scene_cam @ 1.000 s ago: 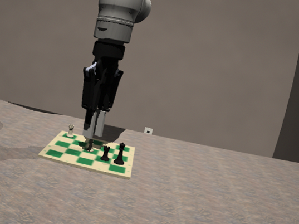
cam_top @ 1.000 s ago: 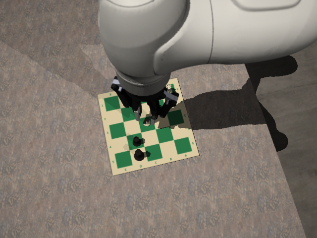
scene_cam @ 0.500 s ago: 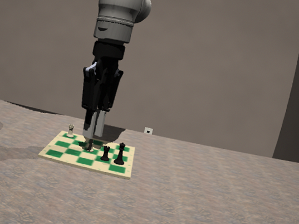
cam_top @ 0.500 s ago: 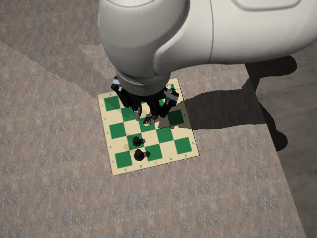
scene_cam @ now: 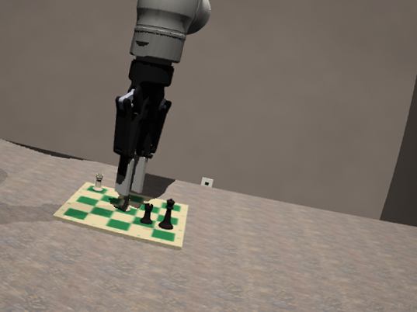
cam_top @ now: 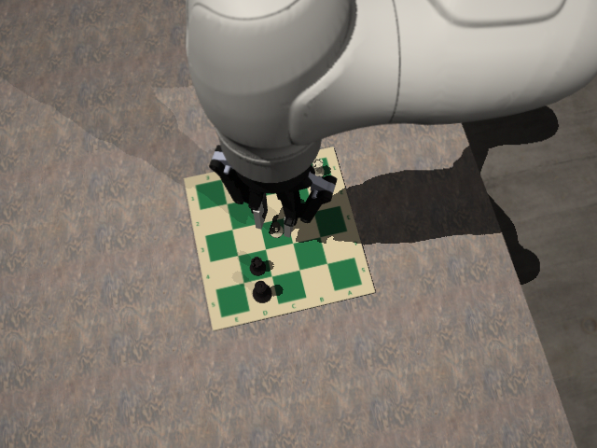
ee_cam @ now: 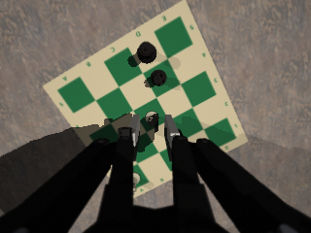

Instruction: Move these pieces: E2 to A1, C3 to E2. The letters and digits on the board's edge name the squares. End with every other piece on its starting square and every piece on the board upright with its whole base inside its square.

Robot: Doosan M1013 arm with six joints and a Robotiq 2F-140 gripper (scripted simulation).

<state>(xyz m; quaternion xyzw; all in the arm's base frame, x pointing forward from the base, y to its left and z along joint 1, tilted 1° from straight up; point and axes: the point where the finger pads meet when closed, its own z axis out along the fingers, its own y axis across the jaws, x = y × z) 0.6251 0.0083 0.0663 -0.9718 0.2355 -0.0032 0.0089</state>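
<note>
The white pawn lies 5 cm below my hand. The rest, counted from my hand: black queen (8 cm ahead, 3 cm to the right, 4 cm below); white piece (8 cm behind, 7 cm to the left, 5 cm below); chessboard (7 cm below).
</note>
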